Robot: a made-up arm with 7 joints.
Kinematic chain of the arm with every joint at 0, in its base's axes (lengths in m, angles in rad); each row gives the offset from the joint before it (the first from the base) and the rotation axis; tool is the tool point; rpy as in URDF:
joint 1: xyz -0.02 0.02 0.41 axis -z
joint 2: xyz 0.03 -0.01 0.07 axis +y
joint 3: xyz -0.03 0 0.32 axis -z
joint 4: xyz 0 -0.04 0.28 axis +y
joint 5: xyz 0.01 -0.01 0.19 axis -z
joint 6: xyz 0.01 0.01 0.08 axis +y
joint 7: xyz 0 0 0.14 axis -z
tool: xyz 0 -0.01 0.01 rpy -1.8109 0.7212 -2.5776
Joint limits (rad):
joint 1: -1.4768..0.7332
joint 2: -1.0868..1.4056
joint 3: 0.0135..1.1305
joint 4: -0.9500..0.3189
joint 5: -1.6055..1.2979
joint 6: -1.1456..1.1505
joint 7: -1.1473..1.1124
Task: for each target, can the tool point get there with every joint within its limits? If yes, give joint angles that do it. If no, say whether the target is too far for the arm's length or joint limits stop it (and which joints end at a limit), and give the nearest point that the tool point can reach.
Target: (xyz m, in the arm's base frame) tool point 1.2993 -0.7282 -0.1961
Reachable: no: too far | nearest point 0.8327 -0.4636 0.4334 | short by 0.827 m
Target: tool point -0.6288 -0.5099 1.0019
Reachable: yes | joints -0.8144 -0.7658 0.8238 -0.5257 -1.3470 -0.3301 0.6476
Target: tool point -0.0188 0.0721 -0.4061
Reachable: no: joint limits stop it (at a limit: joint 1, joint 2, joint 4, joint 6, joint 7) | nearest point -0.5715 0.5319 0.4758 | short by 1.138 m
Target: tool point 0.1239 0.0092 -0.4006
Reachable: no: joint limits stop it (at a limit: joint 2, joint 3, joint 4, joint 6, joint 7) | nearest point 0.8904 -0.0483 0.4008 | short by 1.110 m
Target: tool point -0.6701 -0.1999 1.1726
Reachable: yes | joints -0.4494 -0.6306 0.9122 -0.6362 0.0336 0.4971 -0.8290
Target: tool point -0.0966 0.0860 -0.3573
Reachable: no: joint limits stop it (at a limit: joint 2, joint 4, joint 6, joint 7) | nearest point -0.5903 0.5113 0.4752 | short by 1.057 m
